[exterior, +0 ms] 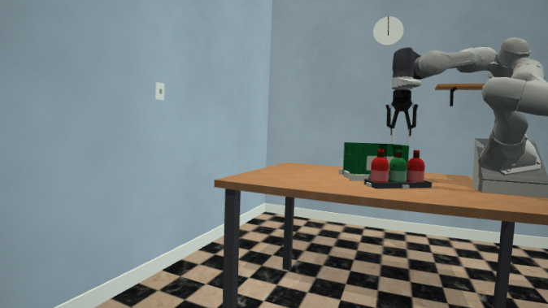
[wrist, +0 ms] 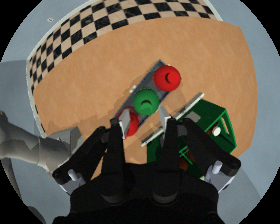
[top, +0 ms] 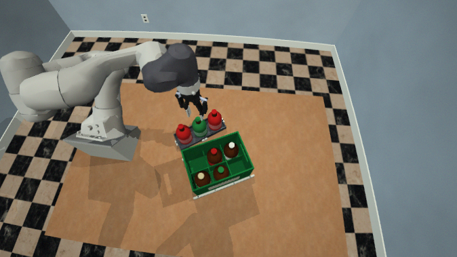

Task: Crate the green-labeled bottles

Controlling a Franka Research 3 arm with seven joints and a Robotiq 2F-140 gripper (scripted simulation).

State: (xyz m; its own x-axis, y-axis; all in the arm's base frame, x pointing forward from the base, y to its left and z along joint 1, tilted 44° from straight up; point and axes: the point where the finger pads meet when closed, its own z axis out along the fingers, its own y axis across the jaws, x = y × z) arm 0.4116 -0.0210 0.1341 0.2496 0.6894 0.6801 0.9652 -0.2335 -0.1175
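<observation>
My gripper is now 130 mm above the green-labeled bottle. From my hand the other things lie so: green crate 200 mm to the right, 130 mm below, 110 mm ahead; dark tray 200 mm below.
</observation>
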